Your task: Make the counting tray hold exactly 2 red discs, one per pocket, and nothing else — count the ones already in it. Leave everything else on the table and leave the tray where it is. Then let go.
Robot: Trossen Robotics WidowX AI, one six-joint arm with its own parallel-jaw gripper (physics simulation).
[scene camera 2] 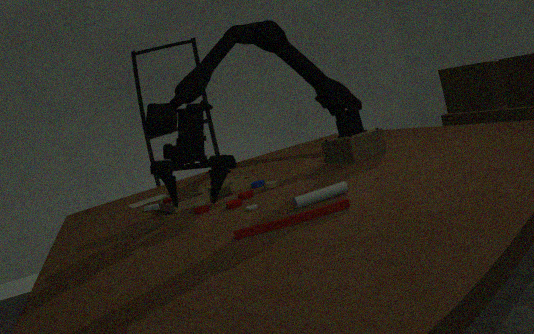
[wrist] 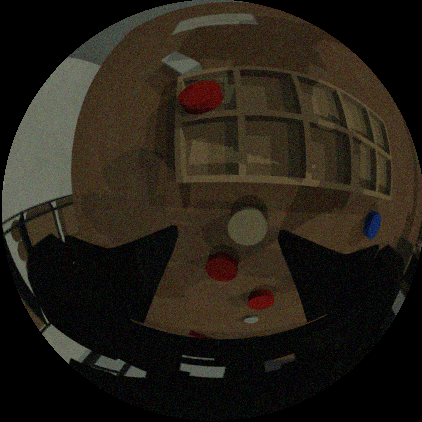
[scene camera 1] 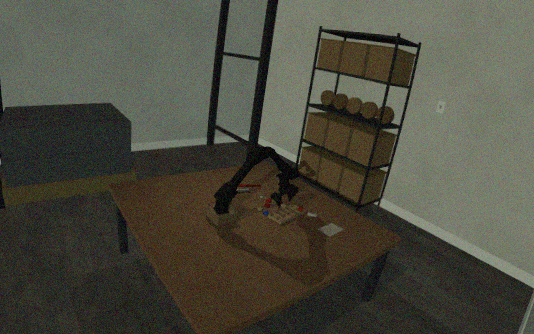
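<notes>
The wooden tray has two rows of pockets. One red disc is at its far-left corner pocket in the wrist view; the other pockets seen there hold no disc. My gripper is open and empty, low beside the tray's near long side. One loose red disc lies between and below the spread fingers. Another red disc lies beyond it, and a third red disc shows in scene camera 2. A cream disc lies between the tray and the nearer red disc.
A blue disc lies near the tray's other end. A white block and white sheet lie past the tray. A white cylinder, red bar and small pale piece lie on the table.
</notes>
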